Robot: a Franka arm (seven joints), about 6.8 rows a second.
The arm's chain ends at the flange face. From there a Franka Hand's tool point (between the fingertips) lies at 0.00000 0.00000 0.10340 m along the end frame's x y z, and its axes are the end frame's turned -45 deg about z.
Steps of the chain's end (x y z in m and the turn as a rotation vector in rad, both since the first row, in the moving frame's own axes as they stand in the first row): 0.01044, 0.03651, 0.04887, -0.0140, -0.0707, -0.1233; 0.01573, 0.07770, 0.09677, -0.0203, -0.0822, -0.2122; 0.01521, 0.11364, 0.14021, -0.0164, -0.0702, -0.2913; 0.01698, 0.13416, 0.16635, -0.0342, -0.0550, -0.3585; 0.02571, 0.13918, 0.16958, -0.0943, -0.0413, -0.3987
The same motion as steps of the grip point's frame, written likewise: -0.02486, 0.02945, 0.04860, 0.0401, -0.0599, -0.1233; -0.05173, 0.06237, 0.09640, 0.0438, -0.0725, -0.2122; -0.07641, 0.08815, 0.13994, 0.0380, -0.0612, -0.2913; -0.08951, 0.10654, 0.16614, 0.0147, -0.0631, -0.3585; -0.08911, 0.12231, 0.16904, -0.0375, -0.0959, -0.3987
